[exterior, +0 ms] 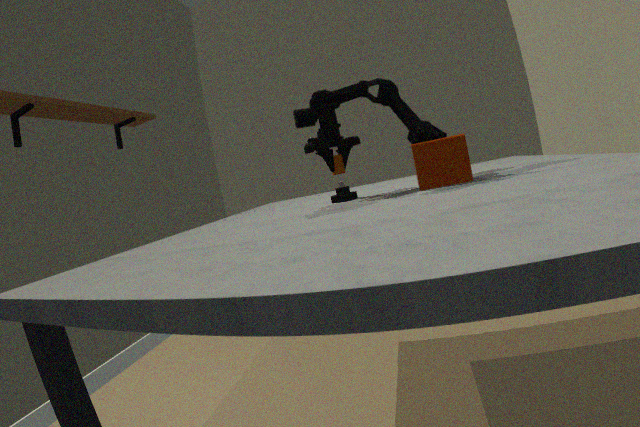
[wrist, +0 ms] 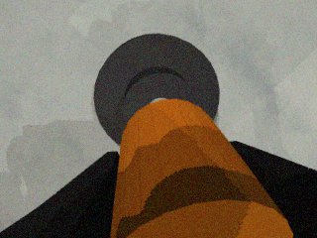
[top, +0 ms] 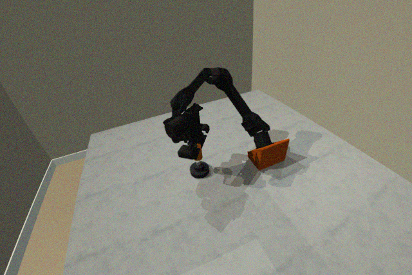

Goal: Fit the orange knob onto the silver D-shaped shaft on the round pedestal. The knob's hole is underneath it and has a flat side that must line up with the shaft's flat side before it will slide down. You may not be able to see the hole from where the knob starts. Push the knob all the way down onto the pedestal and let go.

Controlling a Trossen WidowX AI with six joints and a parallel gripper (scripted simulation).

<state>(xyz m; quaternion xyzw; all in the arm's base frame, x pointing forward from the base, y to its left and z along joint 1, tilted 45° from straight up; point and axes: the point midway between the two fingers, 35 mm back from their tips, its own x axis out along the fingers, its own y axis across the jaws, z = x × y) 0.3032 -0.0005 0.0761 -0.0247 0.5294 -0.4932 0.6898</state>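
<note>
My gripper tip is 3 cm below the orange knob. Also, from my gripper tip: round dark pedestal (6 cm below).
</note>
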